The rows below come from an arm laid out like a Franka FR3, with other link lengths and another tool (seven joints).
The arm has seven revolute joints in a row. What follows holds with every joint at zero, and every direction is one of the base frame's.
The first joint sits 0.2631 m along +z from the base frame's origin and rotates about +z.
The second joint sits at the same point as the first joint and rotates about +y.
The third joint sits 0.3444 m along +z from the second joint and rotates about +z.
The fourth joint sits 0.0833 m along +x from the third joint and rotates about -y.
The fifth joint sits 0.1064 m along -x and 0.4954 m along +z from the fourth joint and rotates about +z.
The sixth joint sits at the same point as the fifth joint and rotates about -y.
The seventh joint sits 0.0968 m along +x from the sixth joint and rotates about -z.
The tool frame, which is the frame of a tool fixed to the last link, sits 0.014 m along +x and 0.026 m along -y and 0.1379 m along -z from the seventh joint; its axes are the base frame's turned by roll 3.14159, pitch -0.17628 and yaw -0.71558 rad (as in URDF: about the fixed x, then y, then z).
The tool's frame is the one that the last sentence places.
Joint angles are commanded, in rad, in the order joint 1, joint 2, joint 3, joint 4, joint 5, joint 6, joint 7. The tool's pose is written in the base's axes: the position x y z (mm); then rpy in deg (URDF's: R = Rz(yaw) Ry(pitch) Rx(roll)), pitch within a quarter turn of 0, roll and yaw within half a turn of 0. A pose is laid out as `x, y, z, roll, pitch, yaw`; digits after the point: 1 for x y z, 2 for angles.
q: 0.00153, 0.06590, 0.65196, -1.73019, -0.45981, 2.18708, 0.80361
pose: 631.8, 403.2, 526.5, -157.04, -33.89, -48.08
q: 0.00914, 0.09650, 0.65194, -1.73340, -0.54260, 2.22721, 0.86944
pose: 638.9, 409.2, 512.9, -154.92, -35.72, -49.97
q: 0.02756, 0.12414, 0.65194, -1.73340, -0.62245, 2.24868, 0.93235
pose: 639.7, 421.1, 500.5, -153.41, -37.48, -51.04
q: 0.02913, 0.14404, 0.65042, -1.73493, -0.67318, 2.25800, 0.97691
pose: 644.8, 420.9, 489.3, -152.72, -38.38, -52.45
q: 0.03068, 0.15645, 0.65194, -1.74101, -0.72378, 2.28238, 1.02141
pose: 646.4, 424.5, 481.7, -150.90, -39.28, -53.81
